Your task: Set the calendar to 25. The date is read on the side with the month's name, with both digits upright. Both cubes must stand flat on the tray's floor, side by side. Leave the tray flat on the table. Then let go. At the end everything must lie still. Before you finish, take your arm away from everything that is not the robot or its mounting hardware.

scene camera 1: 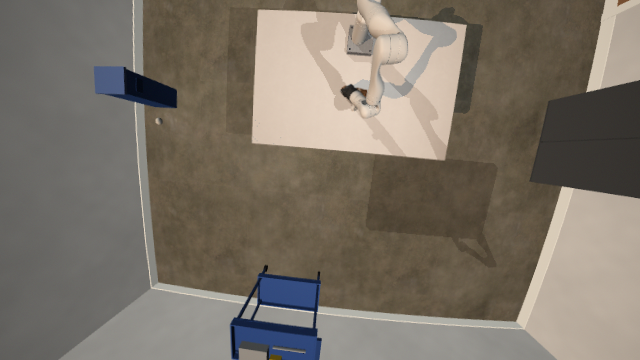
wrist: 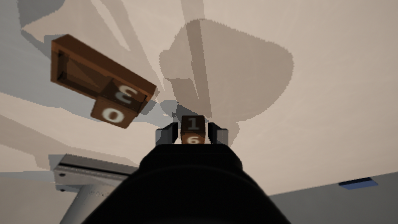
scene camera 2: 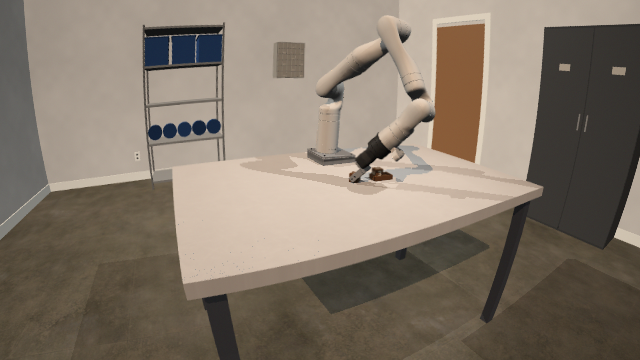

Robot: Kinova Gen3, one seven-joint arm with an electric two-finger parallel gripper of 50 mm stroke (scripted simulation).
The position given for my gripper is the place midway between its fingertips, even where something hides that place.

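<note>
The wrist view gives me a tray point(wrist: 74, 65) and a brown cube point(wrist: 118, 104), and my own gripper point(wrist: 193, 129) is there with them.
</note>
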